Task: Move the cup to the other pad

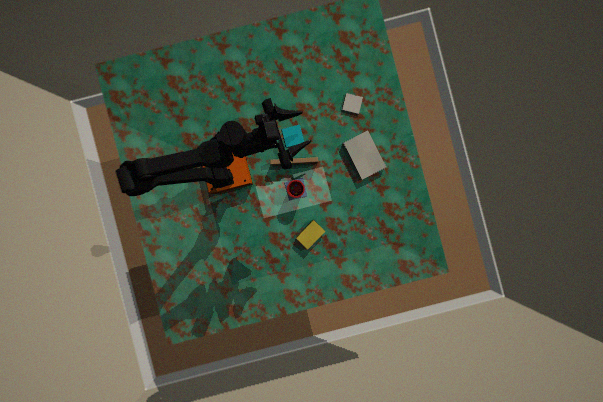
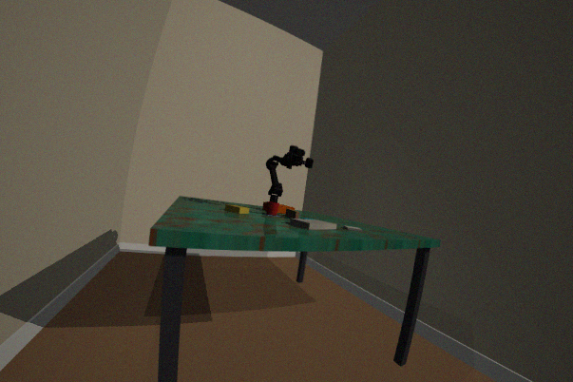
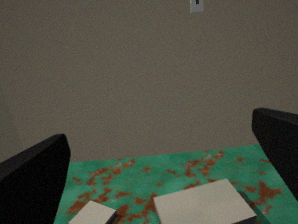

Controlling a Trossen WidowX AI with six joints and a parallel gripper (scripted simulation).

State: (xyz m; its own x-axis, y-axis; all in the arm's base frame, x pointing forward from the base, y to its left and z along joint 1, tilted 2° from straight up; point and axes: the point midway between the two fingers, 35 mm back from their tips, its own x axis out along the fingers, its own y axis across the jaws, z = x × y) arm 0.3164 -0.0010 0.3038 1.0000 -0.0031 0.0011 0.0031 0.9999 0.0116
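Now: gripper tip 8 cm past the cup, 14 cm to the left of it and 31 cm above it. The rest, counted from my gripper tip: blue-grey pad 8 cm behind, 14 cm to the right, 36 cm below; then cyan pad 2 cm behind, 9 cm to the left, 36 cm below; then thin wooden bar 5 cm behind, 2 cm to the right, 34 cm below.
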